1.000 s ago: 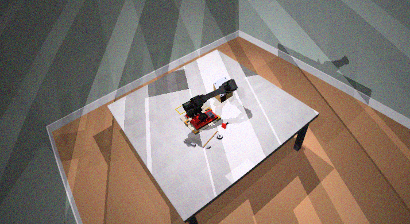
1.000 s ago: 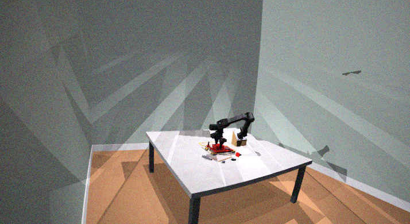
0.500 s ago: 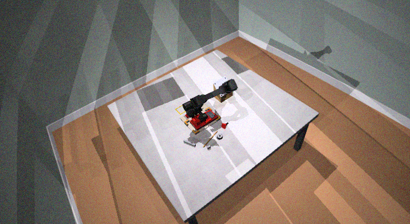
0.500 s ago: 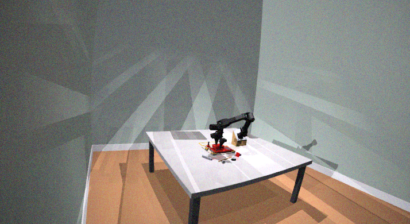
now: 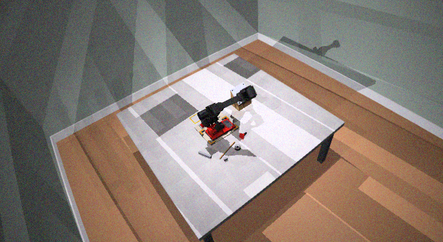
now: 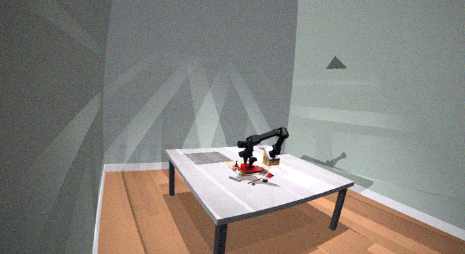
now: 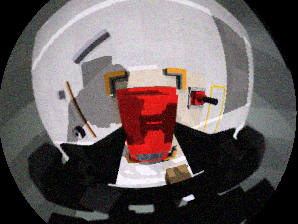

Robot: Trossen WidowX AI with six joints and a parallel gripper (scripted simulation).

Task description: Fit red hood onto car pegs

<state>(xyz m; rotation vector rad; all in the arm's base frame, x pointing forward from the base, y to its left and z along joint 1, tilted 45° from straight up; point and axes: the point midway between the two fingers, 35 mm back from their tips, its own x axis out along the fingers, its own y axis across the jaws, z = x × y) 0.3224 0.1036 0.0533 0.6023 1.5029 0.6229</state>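
The red hood is right at my gripper tip. Also, from my gripper tip: grey engine block 3 cm below; then grey bar 17 cm ahead, 12 cm to the left, 4 cm below; then wooden stick 18 cm to the left, 5 cm below, 2 cm ahead.
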